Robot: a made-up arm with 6 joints. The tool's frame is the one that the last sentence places.
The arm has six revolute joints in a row. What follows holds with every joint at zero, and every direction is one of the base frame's. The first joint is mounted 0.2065 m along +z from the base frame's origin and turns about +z. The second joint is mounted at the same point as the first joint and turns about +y. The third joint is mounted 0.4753 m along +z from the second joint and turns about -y. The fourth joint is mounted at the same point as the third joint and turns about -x. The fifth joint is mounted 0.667 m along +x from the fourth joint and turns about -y. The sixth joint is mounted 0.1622 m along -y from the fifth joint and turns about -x. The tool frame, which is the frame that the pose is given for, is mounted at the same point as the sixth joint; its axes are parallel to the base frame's.
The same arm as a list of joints. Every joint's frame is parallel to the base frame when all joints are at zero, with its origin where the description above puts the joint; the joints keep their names.
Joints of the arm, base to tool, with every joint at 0 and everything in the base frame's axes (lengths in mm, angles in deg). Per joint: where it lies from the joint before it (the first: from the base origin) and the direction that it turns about. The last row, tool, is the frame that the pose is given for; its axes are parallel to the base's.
joint 1: offset 0 0 206.5 axis +z
joint 2: offset 0 0 0 axis +y
joint 3: offset 0 0 475.3 axis -y
joint 4: offset 0 0 0 axis -x
joint 5: offset 667 0 0 axis -y
joint 6: offset 0 -162.2 0 axis -x
tool: offset 0 0 0

